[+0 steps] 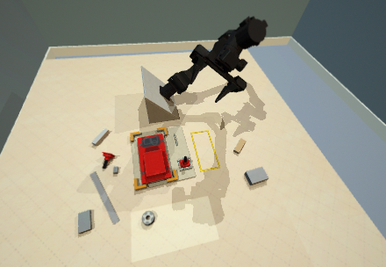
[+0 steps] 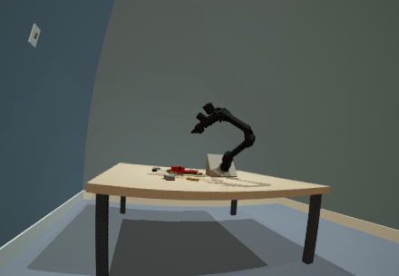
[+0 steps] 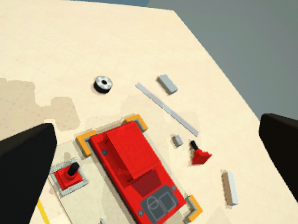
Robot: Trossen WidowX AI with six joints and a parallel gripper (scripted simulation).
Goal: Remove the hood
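Right now my gripper tip is 7 cm short of the red hood, 17 cm to the left of it and 28 cm above it. The rest, counted from my gripper tip: long grey strip: 15 cm ahead, 35 cm to the right, 32 cm below; then wooden block: 1 cm ahead, 20 cm to the left, 31 cm below; then grey block: 16 cm ahead, 22 cm to the left, 31 cm below.
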